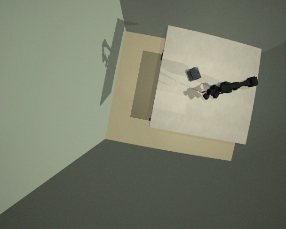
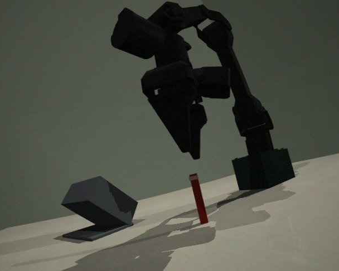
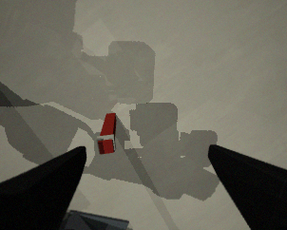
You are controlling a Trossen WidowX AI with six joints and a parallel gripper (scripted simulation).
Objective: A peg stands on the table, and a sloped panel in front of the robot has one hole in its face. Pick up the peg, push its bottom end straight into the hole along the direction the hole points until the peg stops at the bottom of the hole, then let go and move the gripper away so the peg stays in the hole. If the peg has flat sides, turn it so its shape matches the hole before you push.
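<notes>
My gripper tip is now 10 mm past the red peg, 30 mm to the left of it and 50 mm above it. Also, from my gripper tip: grey sloped panel block 170 mm ahead, 190 mm to the right, 50 mm below; then flat grey plate 190 mm ahead, 180 mm to the right, 100 mm below.
</notes>
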